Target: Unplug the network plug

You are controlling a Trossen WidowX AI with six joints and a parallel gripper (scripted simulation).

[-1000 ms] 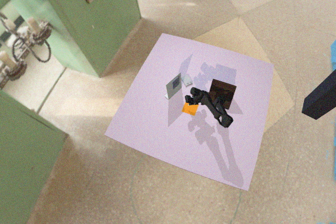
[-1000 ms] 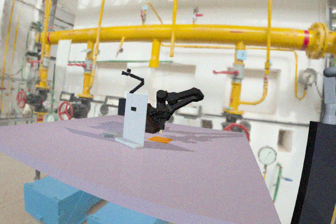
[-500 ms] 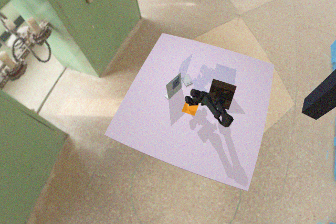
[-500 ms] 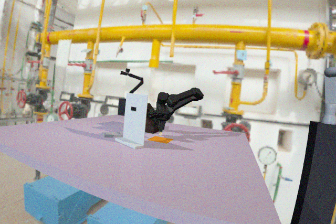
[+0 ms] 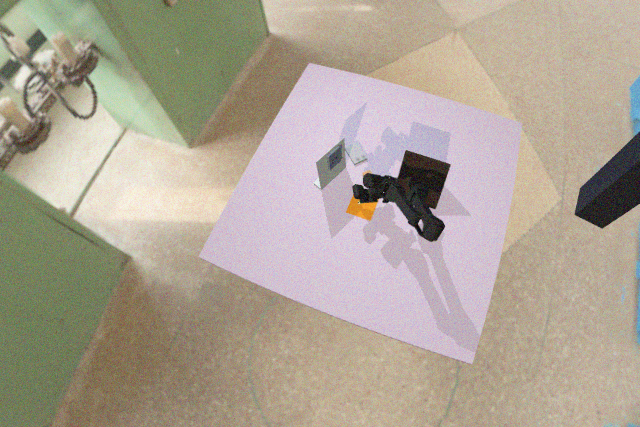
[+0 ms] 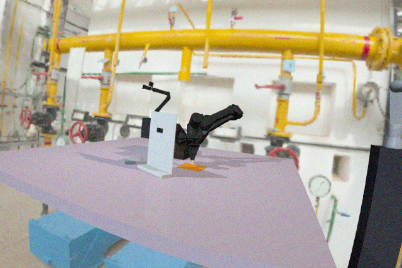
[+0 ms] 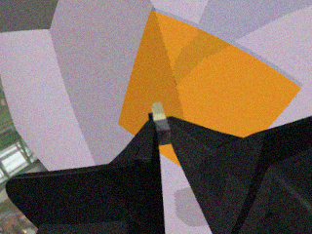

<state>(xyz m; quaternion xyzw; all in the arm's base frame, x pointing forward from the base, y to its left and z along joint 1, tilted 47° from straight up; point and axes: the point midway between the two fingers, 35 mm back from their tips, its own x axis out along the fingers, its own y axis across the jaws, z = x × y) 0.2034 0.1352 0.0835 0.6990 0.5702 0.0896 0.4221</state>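
Right now my gripper tip is 30 mm above the orange marked square and 10 mm past it. The rest, counted from my gripper tip: network plug: right at my gripper tip; then grey flat piece: 230 mm to the right, 150 mm ahead, 30 mm below; then grey upright panel: 190 mm ahead, 80 mm above, 70 mm to the right.
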